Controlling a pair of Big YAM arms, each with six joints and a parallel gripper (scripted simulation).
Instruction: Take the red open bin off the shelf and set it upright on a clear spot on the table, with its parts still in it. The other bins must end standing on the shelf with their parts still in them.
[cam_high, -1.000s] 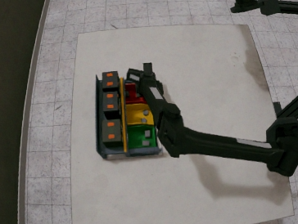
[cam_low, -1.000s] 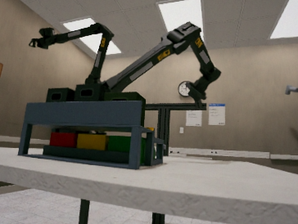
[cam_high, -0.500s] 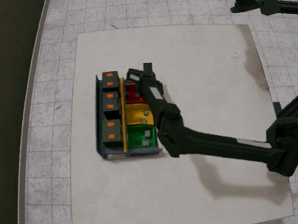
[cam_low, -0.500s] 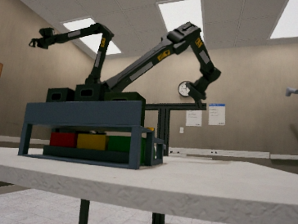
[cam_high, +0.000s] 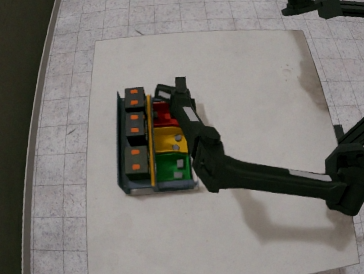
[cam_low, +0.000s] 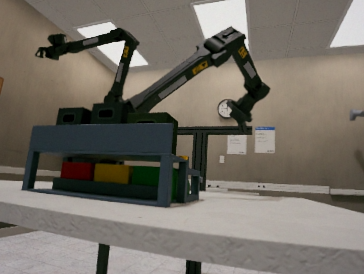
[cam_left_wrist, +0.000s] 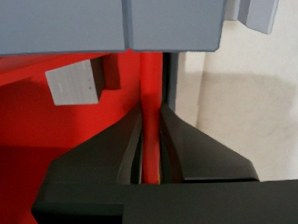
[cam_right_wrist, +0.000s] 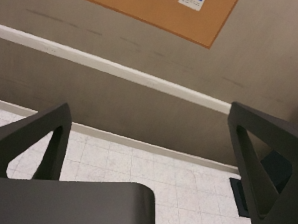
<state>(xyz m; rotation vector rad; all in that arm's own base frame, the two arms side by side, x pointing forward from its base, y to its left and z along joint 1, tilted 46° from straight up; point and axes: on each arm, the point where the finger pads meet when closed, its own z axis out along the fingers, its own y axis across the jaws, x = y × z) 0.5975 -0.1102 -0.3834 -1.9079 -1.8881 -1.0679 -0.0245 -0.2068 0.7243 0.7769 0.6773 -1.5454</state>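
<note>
Right now my left hand is 8 cm short of the red bin and 1 cm below it. The rest, counted from my left hand: green bin 7 cm ahead, 23 cm to the left, 1 cm above; yellow bin 8 cm ahead, 11 cm to the left, 1 cm above.
</note>
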